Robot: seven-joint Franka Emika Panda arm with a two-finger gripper.
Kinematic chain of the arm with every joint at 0, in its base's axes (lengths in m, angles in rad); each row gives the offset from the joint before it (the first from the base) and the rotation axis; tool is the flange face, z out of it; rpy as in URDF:
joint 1: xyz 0 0 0.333 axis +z
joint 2: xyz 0 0 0 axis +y
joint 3: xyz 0 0 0.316 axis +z
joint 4: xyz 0.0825 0 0 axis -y
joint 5: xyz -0.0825 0 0.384 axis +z
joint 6: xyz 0 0 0 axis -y
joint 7: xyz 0.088 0 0 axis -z
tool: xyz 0 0 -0.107 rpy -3.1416 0 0
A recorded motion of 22 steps. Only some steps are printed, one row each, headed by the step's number.
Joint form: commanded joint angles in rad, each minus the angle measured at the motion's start. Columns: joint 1, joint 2, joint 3, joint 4, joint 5, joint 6, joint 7.
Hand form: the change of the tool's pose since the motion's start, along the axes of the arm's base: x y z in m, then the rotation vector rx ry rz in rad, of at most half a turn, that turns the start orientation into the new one. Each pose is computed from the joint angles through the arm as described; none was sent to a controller.
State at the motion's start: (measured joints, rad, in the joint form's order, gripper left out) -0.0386 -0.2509 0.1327 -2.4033 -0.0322 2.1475 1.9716
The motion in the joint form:
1: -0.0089 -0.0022 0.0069 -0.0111 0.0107 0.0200 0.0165
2: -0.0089 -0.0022 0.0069 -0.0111 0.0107 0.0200 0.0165
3: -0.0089 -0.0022 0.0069 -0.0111 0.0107 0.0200 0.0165
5: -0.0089 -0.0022 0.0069 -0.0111 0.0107 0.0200 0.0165
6: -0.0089 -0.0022 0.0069 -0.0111 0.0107 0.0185 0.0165
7: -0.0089 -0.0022 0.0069 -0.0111 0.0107 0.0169 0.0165
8: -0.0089 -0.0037 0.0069 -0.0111 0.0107 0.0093 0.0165
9: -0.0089 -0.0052 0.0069 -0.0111 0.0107 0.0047 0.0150
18: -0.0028 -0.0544 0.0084 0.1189 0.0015 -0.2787 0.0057
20: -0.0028 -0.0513 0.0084 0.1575 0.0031 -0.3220 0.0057
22: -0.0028 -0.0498 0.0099 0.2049 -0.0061 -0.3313 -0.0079
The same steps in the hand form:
1: -0.0008 -0.0005 -0.0024 0.0082 -0.0113 -0.0239
2: -0.0008 -0.0005 -0.0024 0.0082 -0.0113 -0.0239
3: -0.0008 -0.0005 -0.0024 0.0082 -0.0113 -0.0239
5: -0.0008 -0.0005 -0.0024 0.0082 -0.0113 -0.0239
6: -0.0009 -0.0006 -0.0025 0.0080 -0.0098 -0.0240
7: -0.0011 -0.0006 -0.0027 0.0079 -0.0082 -0.0241
8: -0.0020 -0.0007 -0.0027 0.0070 -0.0022 -0.0245
9: -0.0026 -0.0008 -0.0024 0.0064 0.0010 -0.0232
18: -0.0106 0.0026 0.0559 -0.0222 0.1036 -0.0148
20: -0.0081 0.0034 0.0691 -0.0215 0.1114 -0.0167
22: -0.0009 0.0048 0.0898 -0.0265 0.0752 0.0021

